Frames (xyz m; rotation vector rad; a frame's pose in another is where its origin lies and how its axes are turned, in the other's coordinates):
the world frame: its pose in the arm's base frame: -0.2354 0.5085 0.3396 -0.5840 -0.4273 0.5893
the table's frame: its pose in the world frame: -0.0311 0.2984 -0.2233 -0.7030 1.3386 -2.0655
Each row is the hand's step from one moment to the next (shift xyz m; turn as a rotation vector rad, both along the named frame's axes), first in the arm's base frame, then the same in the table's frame.
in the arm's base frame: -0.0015 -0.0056 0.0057 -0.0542 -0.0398 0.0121
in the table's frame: 0.0075 -0.0011 0.0029 0.0561 -0.0276 -0.0274
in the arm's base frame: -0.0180 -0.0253 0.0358 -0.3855 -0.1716 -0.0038
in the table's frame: 0.0413 -0.0180 0.0146 0.2678 -0.2082 -0.2510
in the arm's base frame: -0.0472 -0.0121 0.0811 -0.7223 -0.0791 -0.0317
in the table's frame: 0.0563 -0.0669 0.0361 0.2817 -0.4933 -0.4542
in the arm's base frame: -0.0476 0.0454 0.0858 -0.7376 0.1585 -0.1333
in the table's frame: 0.0083 -0.0965 0.0481 0.0409 -0.5706 -0.5096
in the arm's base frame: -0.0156 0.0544 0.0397 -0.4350 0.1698 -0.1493
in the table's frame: -0.0272 -0.0555 0.0309 -0.0693 -0.3403 -0.3461
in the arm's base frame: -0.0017 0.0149 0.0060 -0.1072 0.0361 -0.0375
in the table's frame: -0.0101 -0.0110 0.0060 -0.0124 -0.0808 -0.0867
